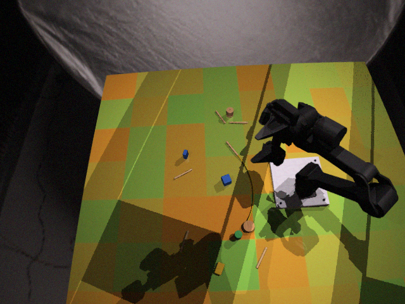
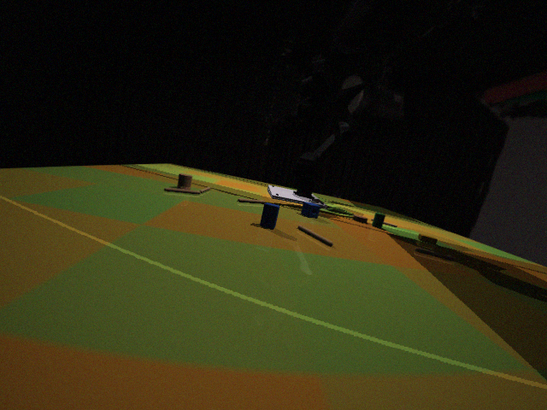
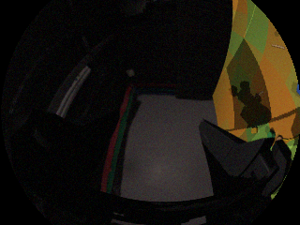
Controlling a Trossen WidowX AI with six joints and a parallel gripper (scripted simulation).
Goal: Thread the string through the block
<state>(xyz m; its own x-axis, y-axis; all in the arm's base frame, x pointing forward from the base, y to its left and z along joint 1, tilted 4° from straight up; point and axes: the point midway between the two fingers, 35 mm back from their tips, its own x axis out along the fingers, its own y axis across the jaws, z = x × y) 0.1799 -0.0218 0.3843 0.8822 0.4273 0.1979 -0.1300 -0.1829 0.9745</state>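
The thin wooden stick is 39 cm below my gripper tip, 20 cm to the right of it and 2 cm behind it. Also, from my gripper tip: loose stick 39 cm below, 18 cm ahead, 15 cm to the right; round wooden button 39 cm below, 10 cm to the left; green cylinder 38 cm below, 12 cm to the left, 4 cm ahead.
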